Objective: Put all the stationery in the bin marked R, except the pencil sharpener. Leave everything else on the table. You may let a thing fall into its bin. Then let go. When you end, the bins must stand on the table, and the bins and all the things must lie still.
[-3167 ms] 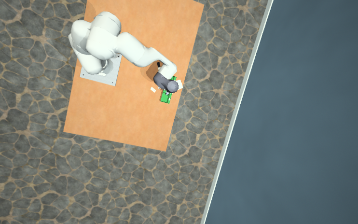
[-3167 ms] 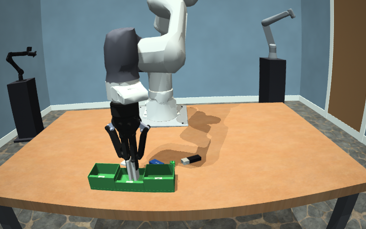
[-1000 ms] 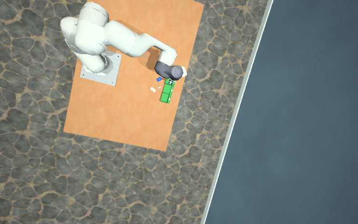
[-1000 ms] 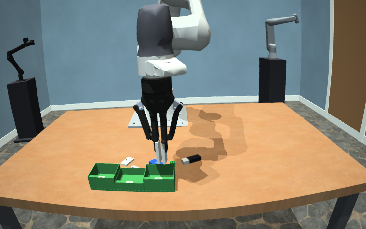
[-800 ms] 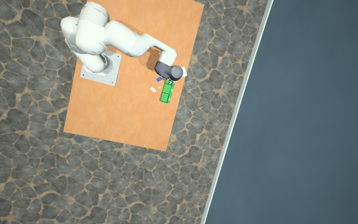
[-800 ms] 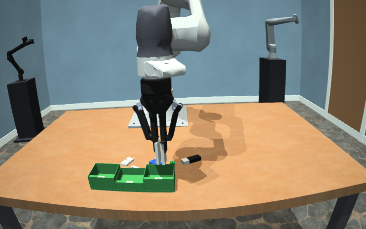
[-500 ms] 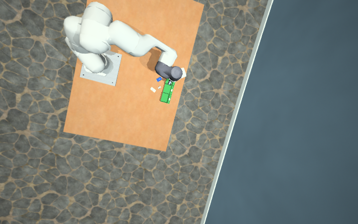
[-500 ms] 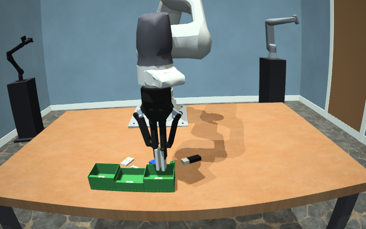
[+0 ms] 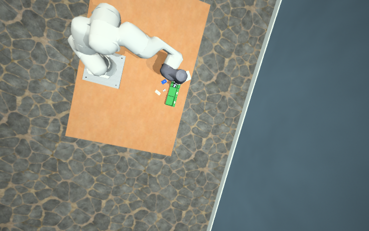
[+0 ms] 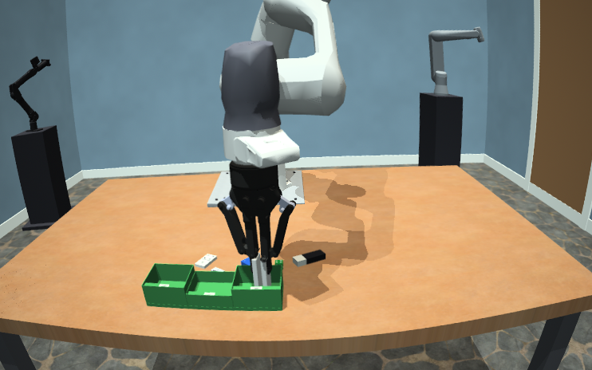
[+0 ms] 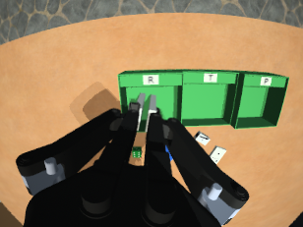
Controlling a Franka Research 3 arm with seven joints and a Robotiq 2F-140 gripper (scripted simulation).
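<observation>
My hand is 110 mm to the right of the black-and-white stick-shaped item, 110 mm past it and 50 mm above it. Round my hand: green bin row (90 mm to the right, 30 mm below, 10 mm behind); then blue flat item (110 mm behind, 40 mm below, 10 mm to the right); then green piece (100 mm behind, 50 mm to the left, 40 mm below).
</observation>
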